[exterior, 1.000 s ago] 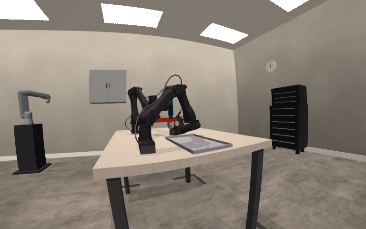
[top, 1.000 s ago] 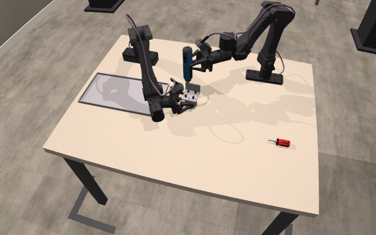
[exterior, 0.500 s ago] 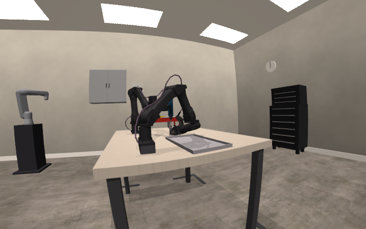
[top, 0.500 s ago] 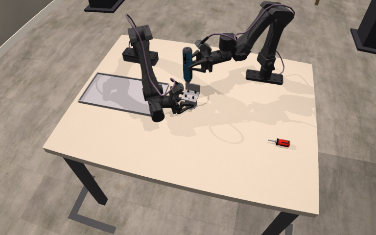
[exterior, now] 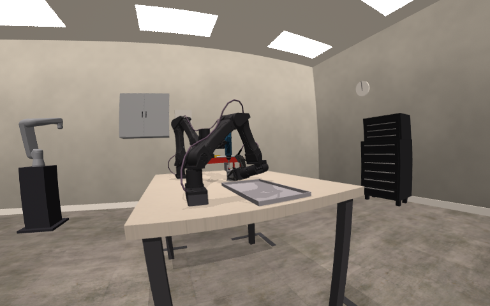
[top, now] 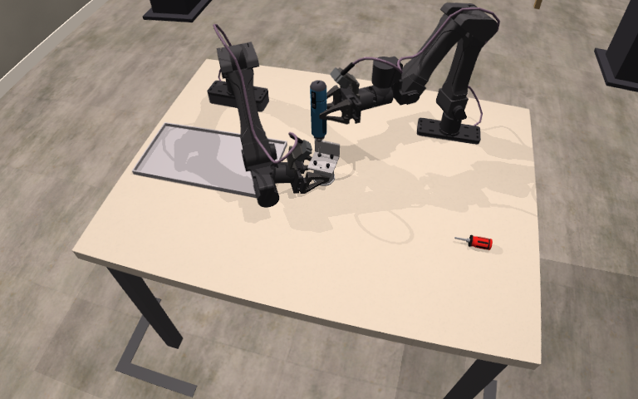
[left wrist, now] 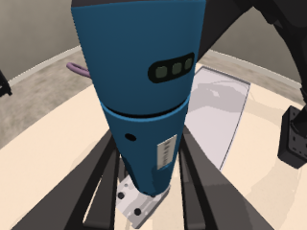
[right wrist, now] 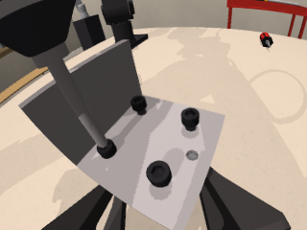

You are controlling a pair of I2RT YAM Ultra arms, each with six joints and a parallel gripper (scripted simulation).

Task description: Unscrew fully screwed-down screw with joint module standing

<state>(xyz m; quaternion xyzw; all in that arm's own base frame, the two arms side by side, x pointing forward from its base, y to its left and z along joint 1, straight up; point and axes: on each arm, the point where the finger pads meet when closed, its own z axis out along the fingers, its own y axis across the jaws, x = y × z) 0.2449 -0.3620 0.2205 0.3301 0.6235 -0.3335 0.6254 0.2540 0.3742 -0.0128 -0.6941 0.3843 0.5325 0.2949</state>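
My right gripper is now 50 mm below the grey L-shaped bracket. From my right hand the other things lie so: shallow grey tray: 350 mm to the right, 20 mm below; small red-handled screwdriver: 430 mm to the left, 140 mm ahead, 10 mm below.
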